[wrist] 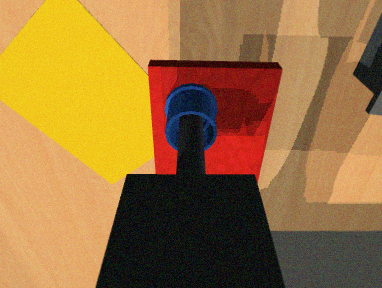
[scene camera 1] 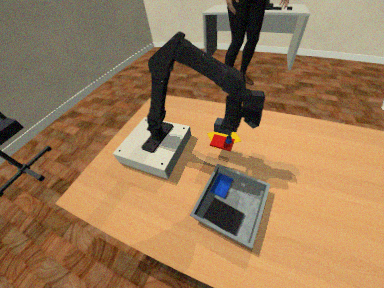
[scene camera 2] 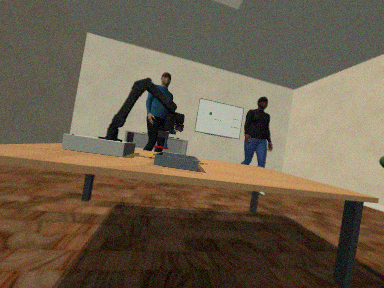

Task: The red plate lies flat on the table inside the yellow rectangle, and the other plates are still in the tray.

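Pixels of known places: hand, tool point: [wrist: 191, 99] [scene camera 1: 228, 142] [scene camera 2: 165, 148]; arm's base, link origin: [scene camera 1: 158, 136] [scene camera 2: 111, 139].
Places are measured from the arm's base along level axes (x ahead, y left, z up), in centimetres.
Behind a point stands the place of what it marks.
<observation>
My suction cup [scene camera 1: 228, 140] [wrist: 191, 107] is on the red plate [scene camera 1: 217, 143] {x 29.2, y 5.8, z 0.2 cm} [scene camera 2: 161, 147] {x 31.3, y 4.1, z -0.1 cm} [wrist: 237, 157] {x 30.0, y 5.7, z 0.2 cm} and holds it roughly level, off the table. The cup sits off the plate's middle. The yellow rectangle [scene camera 1: 236, 136] {x 35.3, y 20.2, z -7.2 cm} [scene camera 2: 150, 155] {x 23.1, y 15.5, z -7.2 cm} [wrist: 75, 90] {x 30.6, y 18.6, z -7.3 cm} lies on the table; in the wrist view it is left of the plate, whose left edge covers a little of it. The blue plate [scene camera 1: 222, 185] {x 37.1, y -10.5, z -5.9 cm} and the black plate [scene camera 1: 224, 216] {x 41.7, y -22.2, z -6.0 cm} lie in the grey tray [scene camera 1: 260, 212] {x 53.0, y -17.2, z -2.3 cm} [scene camera 2: 176, 161] {x 41.5, y -27.7, z -4.2 cm}. The plate and cup hide part of the rectangle in scene camera 1.
The arm's pale base block [scene camera 1: 142, 160] {x 1.3, y -15.3, z 0.4 cm} [scene camera 2: 95, 145] {x -0.4, y -16.8, z -3.3 cm} stands on the wooden table [scene camera 1: 320, 200] {x 75.2, y -2.1, z -7.3 cm}, left of the tray in scene camera 1. The tray's raised walls stand near the held plate. A person [scene camera 1: 245, 30] and a white desk [scene camera 1: 285, 22] are behind the table.
</observation>
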